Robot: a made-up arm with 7 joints. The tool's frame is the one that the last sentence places.
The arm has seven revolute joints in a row. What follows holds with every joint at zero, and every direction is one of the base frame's. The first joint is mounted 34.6 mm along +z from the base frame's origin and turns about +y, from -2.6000 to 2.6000 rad. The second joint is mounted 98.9 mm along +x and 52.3 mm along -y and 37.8 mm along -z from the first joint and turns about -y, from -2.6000 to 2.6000 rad. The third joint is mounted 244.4 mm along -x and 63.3 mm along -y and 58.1 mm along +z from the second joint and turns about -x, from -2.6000 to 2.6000 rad. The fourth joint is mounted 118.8 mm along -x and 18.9 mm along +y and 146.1 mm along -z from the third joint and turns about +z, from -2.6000 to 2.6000 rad. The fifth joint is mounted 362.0 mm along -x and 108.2 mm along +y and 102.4 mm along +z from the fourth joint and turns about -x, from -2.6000 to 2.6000 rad. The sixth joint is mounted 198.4 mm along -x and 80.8 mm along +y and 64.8 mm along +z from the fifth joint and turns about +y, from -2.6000 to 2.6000 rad. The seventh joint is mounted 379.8 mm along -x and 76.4 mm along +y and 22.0 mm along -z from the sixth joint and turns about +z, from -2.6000 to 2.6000 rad. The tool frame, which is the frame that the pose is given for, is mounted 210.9 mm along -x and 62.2 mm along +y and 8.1 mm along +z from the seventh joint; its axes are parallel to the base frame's.
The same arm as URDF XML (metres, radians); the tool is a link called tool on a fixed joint. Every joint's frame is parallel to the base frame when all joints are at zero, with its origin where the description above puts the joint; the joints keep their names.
<robot name="arm">
<joint name="tool_fixed" type="fixed"><parent link="link7"/><child link="tool"/><origin xyz="-0.2109 0.0622 0.0081"/></joint>
<joint name="joint 7" type="revolute"><parent link="link6"/><child link="link7"/><origin xyz="-0.3798 0.0764 -0.022"/><axis xyz="0 0 1"/><limit lower="-2.6" upper="2.6"/></joint>
<joint name="joint 6" type="revolute"><parent link="link5"/><child link="link6"/><origin xyz="-0.1984 0.0808 0.0648"/><axis xyz="0 1 0"/><limit lower="-2.6" upper="2.6"/></joint>
<joint name="joint 5" type="revolute"><parent link="link4"/><child link="link5"/><origin xyz="-0.362 0.1082 0.1024"/><axis xyz="-1 0 0"/><limit lower="-2.6" upper="2.6"/></joint>
<joint name="joint 4" type="revolute"><parent link="link3"/><child link="link4"/><origin xyz="-0.1188 0.0189 -0.1461"/><axis xyz="0 0 1"/><limit lower="-2.6" upper="2.6"/></joint>
<joint name="joint 3" type="revolute"><parent link="link2"/><child link="link3"/><origin xyz="-0.2444 -0.0633 0.0581"/><axis xyz="-1 0 0"/><limit lower="-2.6" upper="2.6"/></joint>
<joint name="joint 2" type="revolute"><parent link="link1"/><child link="link2"/><origin xyz="0.0989 -0.0523 -0.0378"/><axis xyz="0 -1 0"/><limit lower="-2.6" upper="2.6"/></joint>
<joint name="joint 1" type="revolute"><parent link="base"/><child link="link1"/><origin xyz="0 0 0.0346"/><axis xyz="0 1 0"/><limit lower="-2.6" upper="2.6"/></joint>
<link name="base"/>
<link name="link1"/>
<link name="link2"/>
<link name="link3"/>
<link name="link4"/>
<link name="link5"/>
<link name="link6"/>
<link name="link7"/>
<link name="tool"/>
</robot>

